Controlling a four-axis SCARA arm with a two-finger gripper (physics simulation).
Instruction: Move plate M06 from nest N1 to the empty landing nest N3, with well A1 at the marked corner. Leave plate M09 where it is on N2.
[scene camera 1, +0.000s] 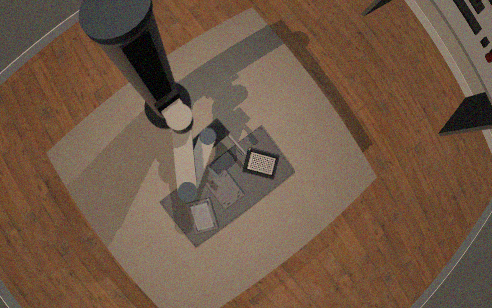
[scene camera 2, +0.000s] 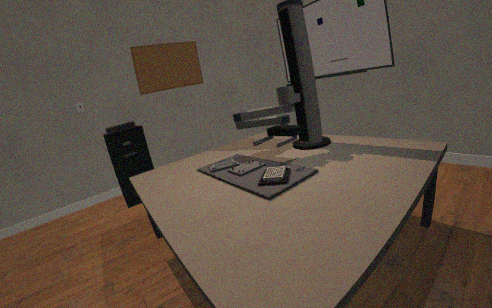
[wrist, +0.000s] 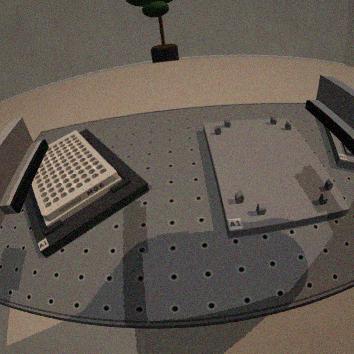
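Note:
Plate M06 (scene camera 1: 261, 163) (scene camera 2: 274, 173) (wrist: 75, 172), pale with round wells and a small label, sits in a black nest (scene camera 1: 275, 168) (wrist: 100, 215) tagged A1 at its near left corner in the wrist view. The empty grey nest (scene camera 1: 225, 189) (scene camera 2: 245, 169) (wrist: 260, 165) has small pegs and an A1 tag at its near left corner. A light plate (scene camera 1: 202, 216) (scene camera 2: 223, 165), apparently M09, lies in the nest at the board's other end. My gripper (scene camera 1: 223, 167) (scene camera 2: 266, 144) (wrist: 179, 99) is open and empty, high above the board's back side, its fingers spread wide in the wrist view.
The dark board (scene camera 1: 235, 205) (scene camera 2: 296, 181) (wrist: 170, 185) with small holes carries the nests on the table (scene camera 1: 320, 175) (scene camera 2: 280, 235). The arm's column (scene camera 1: 135, 55) (scene camera 2: 307, 75) stands behind the board. A black cabinet (scene camera 2: 131, 165) stands beyond the table's left side. Shadows fall across the board.

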